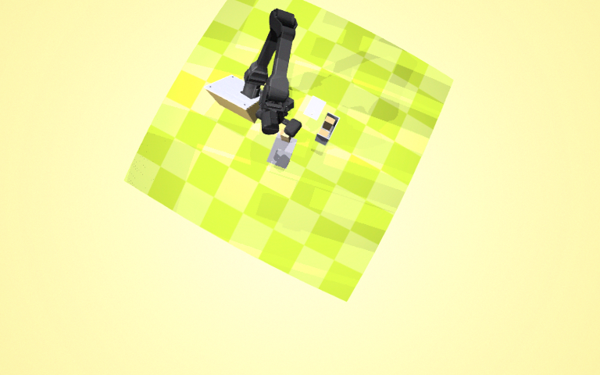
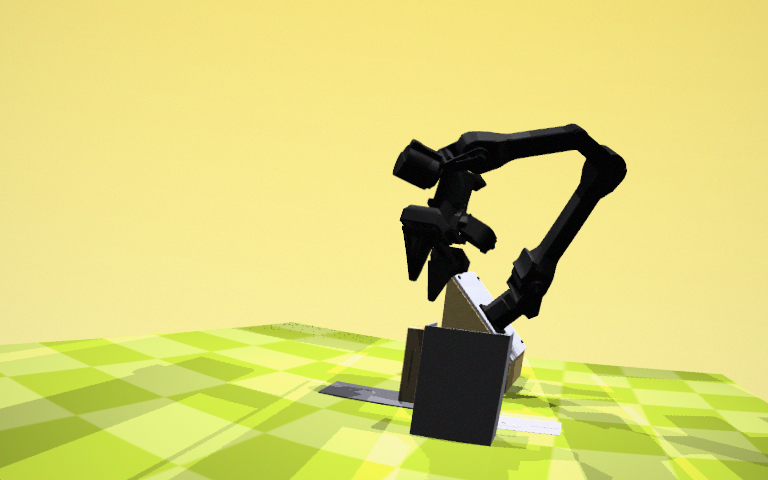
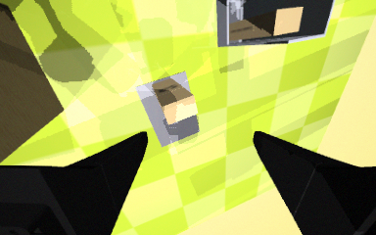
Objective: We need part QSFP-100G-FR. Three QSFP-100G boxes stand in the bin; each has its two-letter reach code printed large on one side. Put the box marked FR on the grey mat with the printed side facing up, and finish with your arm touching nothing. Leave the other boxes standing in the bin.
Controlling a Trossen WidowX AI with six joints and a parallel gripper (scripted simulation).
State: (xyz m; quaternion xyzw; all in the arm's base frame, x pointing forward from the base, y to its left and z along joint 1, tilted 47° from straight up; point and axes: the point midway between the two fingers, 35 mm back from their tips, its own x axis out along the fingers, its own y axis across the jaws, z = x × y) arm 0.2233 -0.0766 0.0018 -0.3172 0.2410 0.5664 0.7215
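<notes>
Right now my gripper tip is 10 mm short of the grey mat, 60 mm to the left of it and 180 mm above it. Also, from my gripper tip: thin white slab 20 mm ahead, 210 mm to the left, 180 mm below.
</notes>
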